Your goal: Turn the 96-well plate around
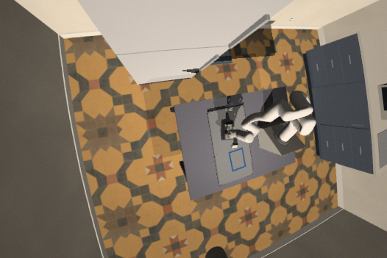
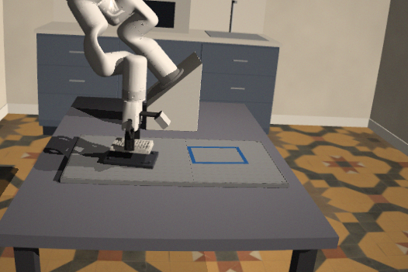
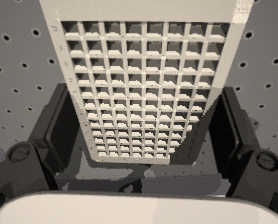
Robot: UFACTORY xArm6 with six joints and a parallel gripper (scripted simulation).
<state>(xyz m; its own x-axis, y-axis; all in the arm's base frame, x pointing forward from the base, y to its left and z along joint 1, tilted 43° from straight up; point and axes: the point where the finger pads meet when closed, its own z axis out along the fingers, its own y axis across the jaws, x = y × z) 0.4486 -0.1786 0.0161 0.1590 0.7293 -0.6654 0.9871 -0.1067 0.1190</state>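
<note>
Right now my hand is 6 cm above the dark plate nest N1. Also, from my hand: white 96-well plate: 1 cm below; white tag: 7 cm behind, 7 cm to the right, 5 cm below.
</note>
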